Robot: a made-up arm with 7 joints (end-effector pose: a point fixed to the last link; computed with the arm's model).
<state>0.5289 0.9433 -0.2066 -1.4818 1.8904 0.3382 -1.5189</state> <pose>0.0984 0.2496 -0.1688 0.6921 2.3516 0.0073</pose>
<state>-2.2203 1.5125 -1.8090 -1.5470 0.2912 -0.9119 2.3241</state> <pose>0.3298 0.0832 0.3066 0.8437 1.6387 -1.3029</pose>
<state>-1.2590 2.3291 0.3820 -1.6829 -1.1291 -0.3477 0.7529</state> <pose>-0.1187 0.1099 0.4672 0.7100 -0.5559 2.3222</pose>
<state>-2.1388 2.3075 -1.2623 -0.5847 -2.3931 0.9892 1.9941</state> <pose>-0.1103 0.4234 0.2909 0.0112 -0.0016 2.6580</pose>
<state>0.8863 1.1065 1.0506 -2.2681 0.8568 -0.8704 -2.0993</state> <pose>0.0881 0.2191 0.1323 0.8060 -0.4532 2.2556</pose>
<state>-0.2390 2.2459 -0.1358 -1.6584 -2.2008 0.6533 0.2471</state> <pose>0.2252 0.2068 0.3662 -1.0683 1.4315 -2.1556</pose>
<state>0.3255 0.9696 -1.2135 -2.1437 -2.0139 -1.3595 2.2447</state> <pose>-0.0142 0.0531 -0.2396 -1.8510 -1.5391 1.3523</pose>
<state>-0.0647 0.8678 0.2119 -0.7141 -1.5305 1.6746 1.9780</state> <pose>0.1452 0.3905 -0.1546 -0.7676 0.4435 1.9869</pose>
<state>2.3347 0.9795 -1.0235 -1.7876 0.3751 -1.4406 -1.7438</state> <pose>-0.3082 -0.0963 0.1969 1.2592 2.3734 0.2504</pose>
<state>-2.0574 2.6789 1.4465 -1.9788 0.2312 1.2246 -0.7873</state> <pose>-0.2888 0.0205 0.0096 -1.6760 -0.9446 1.3273</pose>
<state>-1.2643 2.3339 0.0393 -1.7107 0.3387 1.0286 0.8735</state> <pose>-0.0219 0.1222 0.4255 -0.4281 0.3921 0.9273</pose>
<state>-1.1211 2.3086 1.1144 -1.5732 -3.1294 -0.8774 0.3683</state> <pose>-0.3162 0.1038 0.3654 0.5321 -0.6867 -1.9938</pose>
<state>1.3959 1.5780 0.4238 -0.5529 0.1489 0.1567 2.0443</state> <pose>-0.0837 0.4983 0.1186 -1.1976 1.4083 1.4569</pose>
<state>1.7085 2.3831 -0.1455 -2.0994 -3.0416 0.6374 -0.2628</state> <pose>0.0896 0.2179 -0.0844 1.3113 -1.8153 0.3666</pose>
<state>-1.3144 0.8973 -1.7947 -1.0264 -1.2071 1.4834 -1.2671</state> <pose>0.4450 0.1442 -0.0068 -0.5637 0.5629 -2.1120</pose>
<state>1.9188 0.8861 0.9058 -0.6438 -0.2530 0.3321 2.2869</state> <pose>-0.3718 0.3239 0.2582 -1.3820 0.7103 2.1336</pose>
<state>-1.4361 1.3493 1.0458 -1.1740 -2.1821 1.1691 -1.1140</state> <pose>0.0607 0.4203 0.2950 1.1726 -1.5409 -1.2980</pose>
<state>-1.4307 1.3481 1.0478 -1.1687 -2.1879 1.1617 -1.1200</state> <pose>0.0617 0.4212 0.2939 1.1502 -1.5354 -1.2981</pose>
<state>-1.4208 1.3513 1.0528 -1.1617 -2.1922 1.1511 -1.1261</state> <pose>0.0609 0.4226 0.2923 1.1259 -1.5269 -1.2979</pose>
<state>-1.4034 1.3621 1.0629 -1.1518 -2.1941 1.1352 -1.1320</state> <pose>0.0568 0.4251 0.2900 1.0990 -1.5131 -1.2973</pose>
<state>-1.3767 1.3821 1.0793 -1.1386 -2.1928 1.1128 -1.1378</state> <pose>0.0488 0.4285 0.2872 1.0694 -1.4935 -1.2963</pose>
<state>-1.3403 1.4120 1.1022 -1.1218 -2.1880 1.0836 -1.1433</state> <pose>0.0363 0.4325 0.2842 1.0377 -1.4678 -1.2954</pose>
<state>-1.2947 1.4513 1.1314 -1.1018 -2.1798 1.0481 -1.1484</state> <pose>0.0195 0.4363 0.2817 1.0057 -1.4365 -1.2951</pose>
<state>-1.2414 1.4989 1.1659 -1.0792 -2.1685 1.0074 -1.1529</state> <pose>-0.0011 0.4390 0.2808 0.9752 -1.4006 -1.2965</pose>
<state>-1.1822 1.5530 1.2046 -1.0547 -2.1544 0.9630 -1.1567</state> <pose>-0.0244 0.4399 0.2821 0.9478 -1.3612 -1.3007</pose>
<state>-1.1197 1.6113 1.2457 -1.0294 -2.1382 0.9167 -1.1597</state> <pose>-0.0490 0.4384 0.2861 0.9248 -1.3193 -1.3089</pose>
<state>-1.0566 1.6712 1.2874 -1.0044 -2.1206 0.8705 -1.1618</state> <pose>-0.0734 0.4342 0.2930 0.9069 -1.2761 -1.3217</pose>
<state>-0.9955 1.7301 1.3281 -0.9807 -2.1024 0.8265 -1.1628</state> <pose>-0.0960 0.4277 0.3021 0.8943 -1.2330 -1.3389</pose>
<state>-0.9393 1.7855 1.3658 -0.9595 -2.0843 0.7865 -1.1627</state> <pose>-0.1159 0.4194 0.3128 0.8871 -1.1915 -1.3595</pose>
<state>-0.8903 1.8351 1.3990 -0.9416 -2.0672 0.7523 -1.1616</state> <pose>-0.1323 0.4104 0.3239 0.8848 -1.1535 -1.3818</pose>
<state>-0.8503 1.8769 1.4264 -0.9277 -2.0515 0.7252 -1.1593</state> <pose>-0.1451 0.4016 0.3341 0.8872 -1.1209 -1.4040</pose>
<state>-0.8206 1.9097 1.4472 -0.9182 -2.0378 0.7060 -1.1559</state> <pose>-0.1544 0.3939 0.3427 0.8942 -1.0951 -1.4242</pose>
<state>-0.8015 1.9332 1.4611 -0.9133 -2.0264 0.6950 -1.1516</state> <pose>-0.1609 0.3878 0.3490 0.9058 -1.0770 -1.4405</pose>
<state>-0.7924 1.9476 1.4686 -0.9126 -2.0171 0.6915 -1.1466</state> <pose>-0.1649 0.3836 0.3529 0.9212 -1.0670 -1.4527</pose>
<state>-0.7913 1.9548 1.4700 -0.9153 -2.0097 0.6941 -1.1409</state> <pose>-0.1672 0.3811 0.3548 0.9395 -1.0627 -1.4609</pose>
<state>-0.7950 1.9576 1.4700 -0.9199 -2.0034 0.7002 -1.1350</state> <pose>-0.1685 0.3798 0.3552 0.9604 -1.0640 -1.4665</pose>
